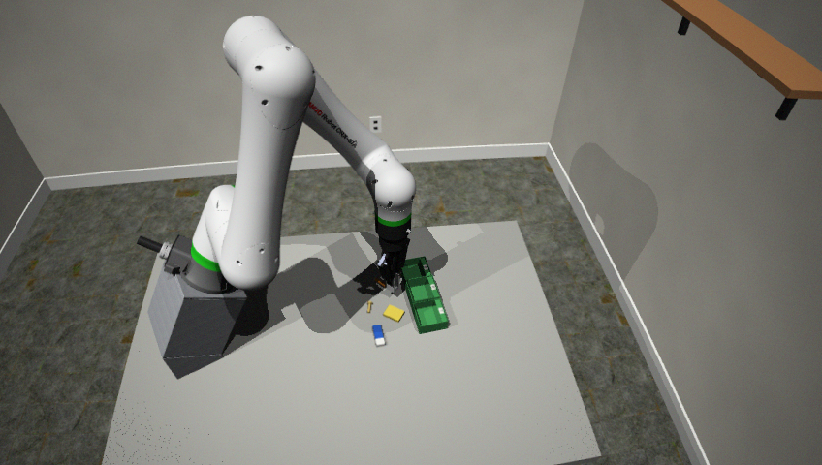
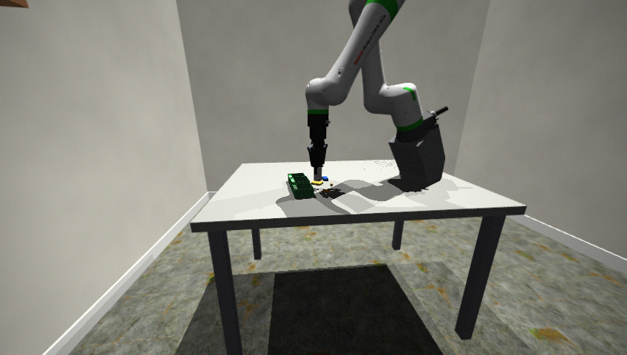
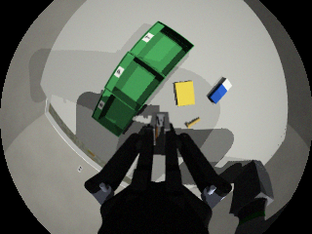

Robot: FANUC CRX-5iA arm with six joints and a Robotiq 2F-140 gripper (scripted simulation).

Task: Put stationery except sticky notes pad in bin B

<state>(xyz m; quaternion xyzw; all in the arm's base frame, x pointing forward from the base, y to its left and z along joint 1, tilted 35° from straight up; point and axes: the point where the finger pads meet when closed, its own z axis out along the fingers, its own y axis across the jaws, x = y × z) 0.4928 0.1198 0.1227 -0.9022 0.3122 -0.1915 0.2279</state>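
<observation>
My hand is 150 mm to the left of the white eraser, 70 mm above it and 30 mm past it. Also, from my hand: sticky notes (70 mm to the right, 70 mm below, 10 mm ahead); grey-white object (30 mm below); tan piece (70 mm below, 70 mm behind, 50 mm to the right).
</observation>
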